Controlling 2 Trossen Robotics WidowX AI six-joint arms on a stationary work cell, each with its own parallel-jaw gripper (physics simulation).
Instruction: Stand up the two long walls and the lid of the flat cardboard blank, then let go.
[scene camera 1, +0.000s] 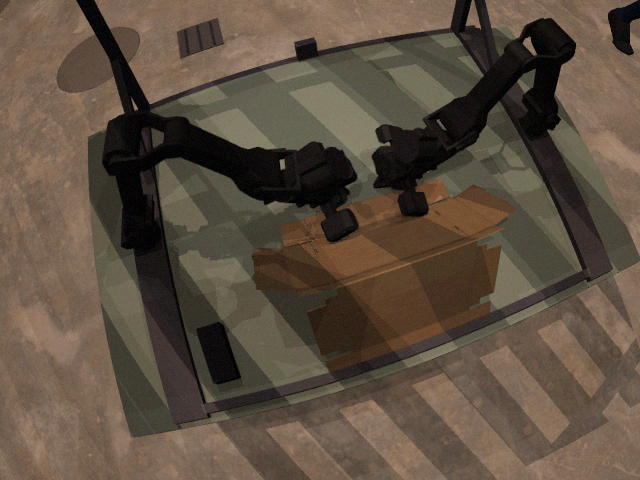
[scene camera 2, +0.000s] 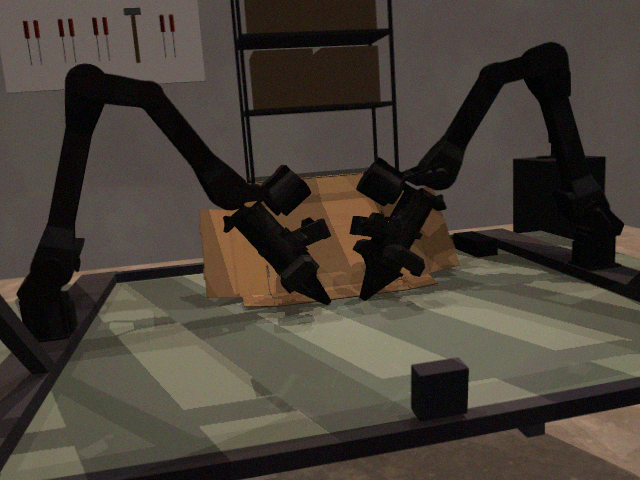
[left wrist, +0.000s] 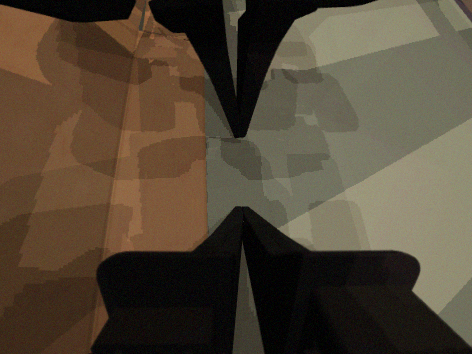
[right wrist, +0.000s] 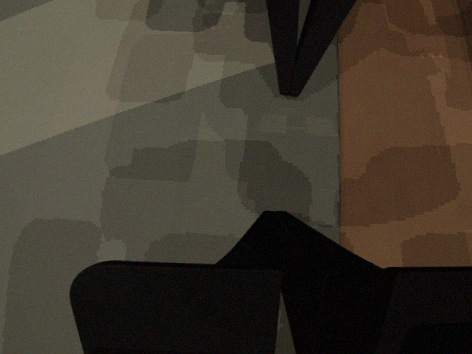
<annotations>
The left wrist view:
my left gripper: 241, 213
my right gripper: 239, 135
</annotations>
